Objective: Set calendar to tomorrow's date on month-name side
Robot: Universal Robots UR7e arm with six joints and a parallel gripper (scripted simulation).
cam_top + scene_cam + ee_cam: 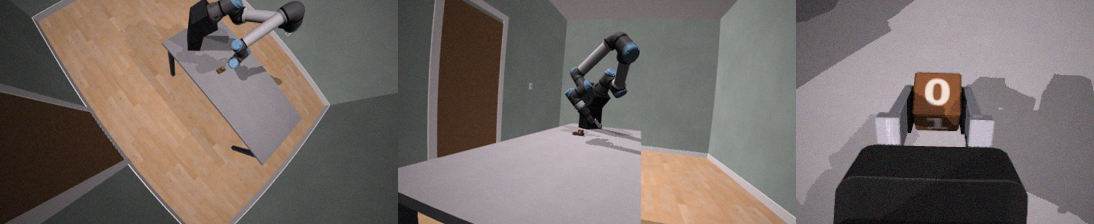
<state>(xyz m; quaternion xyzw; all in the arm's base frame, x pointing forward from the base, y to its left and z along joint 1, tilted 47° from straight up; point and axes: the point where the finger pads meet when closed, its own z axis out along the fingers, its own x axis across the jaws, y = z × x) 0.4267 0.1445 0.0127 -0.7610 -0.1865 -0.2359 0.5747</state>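
Now: hand 1 cm to the right of the brown wooden cube and 1 cm above it. From my hand the other things lie so: calendar tray: 15 cm to the right, 8 cm below, 1 cm ahead.
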